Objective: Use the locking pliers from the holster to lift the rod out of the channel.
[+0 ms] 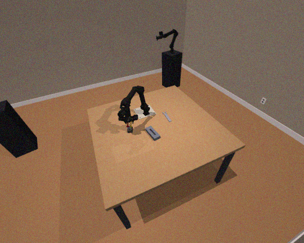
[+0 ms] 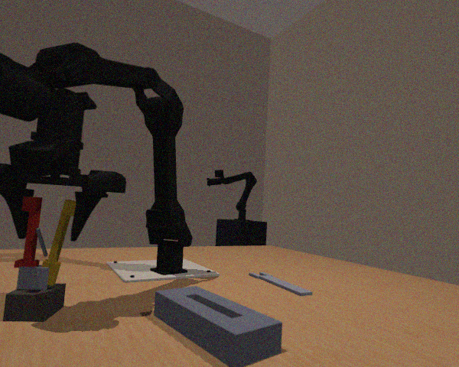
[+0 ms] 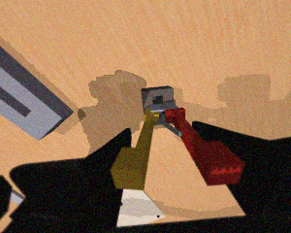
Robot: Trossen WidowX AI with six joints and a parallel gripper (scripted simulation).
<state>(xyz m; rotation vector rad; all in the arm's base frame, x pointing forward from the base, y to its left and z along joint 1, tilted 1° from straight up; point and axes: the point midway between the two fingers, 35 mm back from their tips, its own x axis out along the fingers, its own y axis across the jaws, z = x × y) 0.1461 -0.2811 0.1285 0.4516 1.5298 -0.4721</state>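
Now: gripper tip 90 mm above the dark holster. From my gripper tip the other things lie so: yellow handle: 10 mm to the left, 10 mm ahead; thin rod: 170 mm ahead, 150 mm to the left, 90 mm below; grey channel block: 180 mm ahead, 160 mm to the left, 80 mm below.
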